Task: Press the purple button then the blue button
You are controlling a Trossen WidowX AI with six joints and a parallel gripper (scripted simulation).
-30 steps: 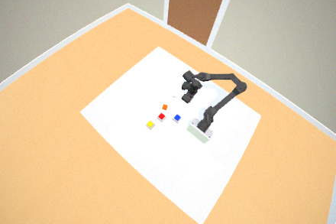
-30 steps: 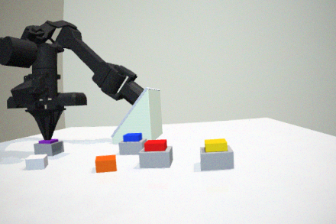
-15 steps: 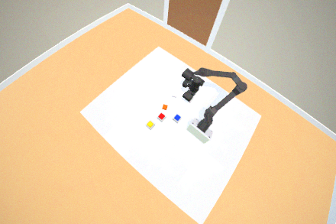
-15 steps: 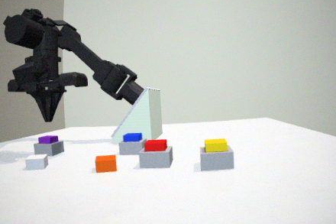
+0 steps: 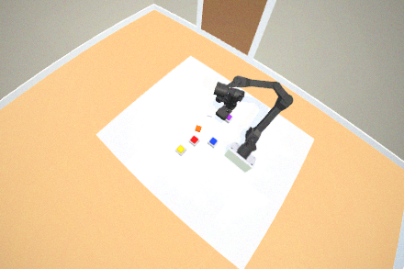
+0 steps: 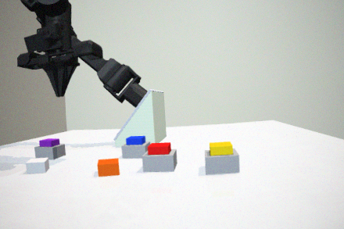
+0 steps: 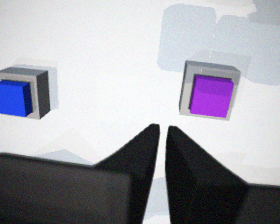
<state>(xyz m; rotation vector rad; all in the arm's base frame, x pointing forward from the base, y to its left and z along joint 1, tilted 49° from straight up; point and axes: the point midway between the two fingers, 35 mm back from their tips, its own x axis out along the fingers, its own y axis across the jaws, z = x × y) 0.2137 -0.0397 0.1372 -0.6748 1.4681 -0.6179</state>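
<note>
The blue button is 4 cm behind my gripper tip, 15 cm to the left of it and 10 cm below it. Round my gripper tip: small white block 10 cm ahead, 1 cm to the left, 12 cm below; purple button 1 cm behind, 4 cm to the right, 10 cm below; orange block 8 cm ahead, 14 cm to the left, 12 cm below.
</note>
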